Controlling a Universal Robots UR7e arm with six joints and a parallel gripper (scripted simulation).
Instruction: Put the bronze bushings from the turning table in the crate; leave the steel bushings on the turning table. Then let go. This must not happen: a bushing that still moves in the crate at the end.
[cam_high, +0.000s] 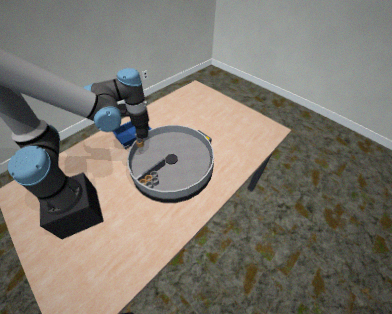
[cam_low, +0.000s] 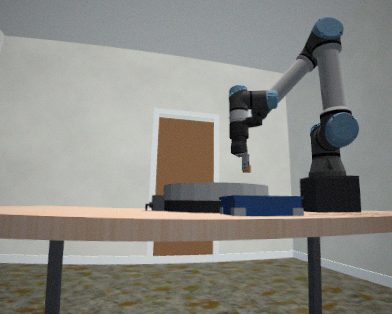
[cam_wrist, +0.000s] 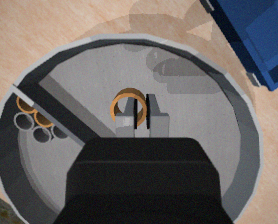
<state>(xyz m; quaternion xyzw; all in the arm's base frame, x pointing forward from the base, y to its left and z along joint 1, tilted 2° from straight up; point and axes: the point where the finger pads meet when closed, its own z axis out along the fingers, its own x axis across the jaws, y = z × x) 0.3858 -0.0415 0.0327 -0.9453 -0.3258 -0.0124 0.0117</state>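
Now: the blue crate 100 mm ahead of my hand, 220 mm to the left of it and 150 mm below it. From my hand the other things lie so: grey turning table: 70 mm ahead, 120 mm to the right, 120 mm below.
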